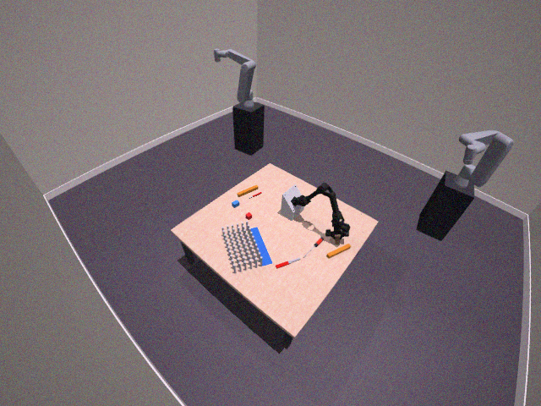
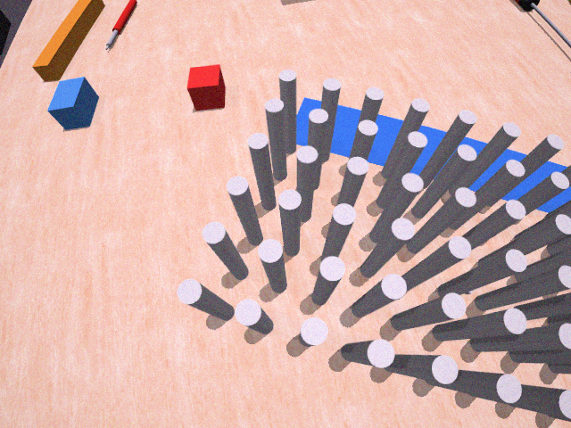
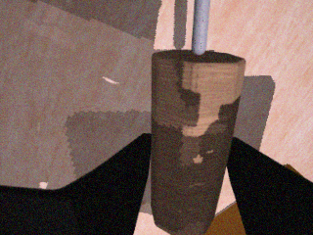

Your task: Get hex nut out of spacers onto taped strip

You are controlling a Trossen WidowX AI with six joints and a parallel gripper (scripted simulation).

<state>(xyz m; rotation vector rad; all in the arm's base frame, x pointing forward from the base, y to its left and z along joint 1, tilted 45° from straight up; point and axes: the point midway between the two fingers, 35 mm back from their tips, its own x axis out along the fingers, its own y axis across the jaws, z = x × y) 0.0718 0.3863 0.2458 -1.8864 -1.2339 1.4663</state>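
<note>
The long tool is 100 mm behind my gripper tip and 40 mm to the right of it. Round my gripper tip: hex nut: 550 mm ahead, 570 mm to the right, 10 mm below; blue taped strip: 400 mm ahead, 500 mm to the right, 10 mm below; red cube: 210 mm ahead, 750 mm to the right, 10 mm above.
</note>
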